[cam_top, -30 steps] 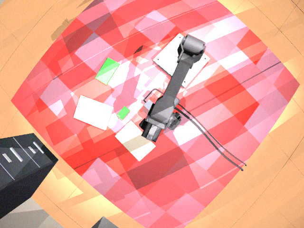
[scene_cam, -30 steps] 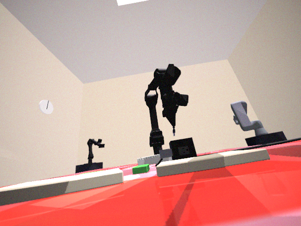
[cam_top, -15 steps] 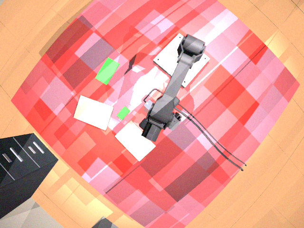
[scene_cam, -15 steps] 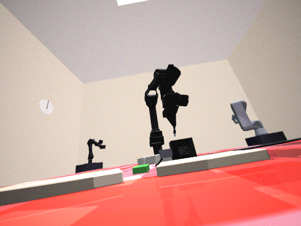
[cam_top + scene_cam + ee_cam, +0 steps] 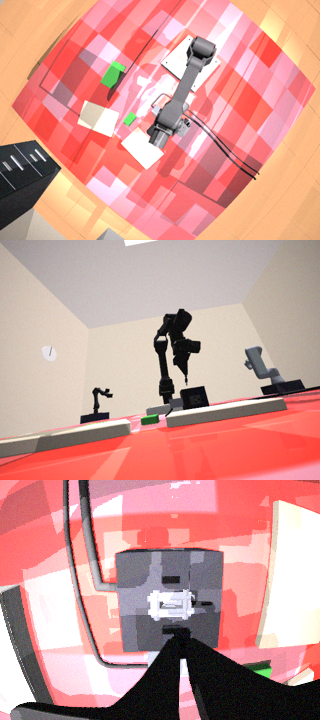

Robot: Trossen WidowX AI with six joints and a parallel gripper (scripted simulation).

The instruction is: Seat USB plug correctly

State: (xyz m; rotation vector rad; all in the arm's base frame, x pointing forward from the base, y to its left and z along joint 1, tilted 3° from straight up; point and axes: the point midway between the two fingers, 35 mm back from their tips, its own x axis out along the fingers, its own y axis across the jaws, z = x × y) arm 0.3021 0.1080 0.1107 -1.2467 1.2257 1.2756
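Right now the USB plug is 2 cm below my gripper tip. The rest, counted from my gripper tip: green block: 12 cm to the right, 12 cm below, 12 cm ahead; green card: 34 cm to the right, 12 cm below, 4 cm ahead.
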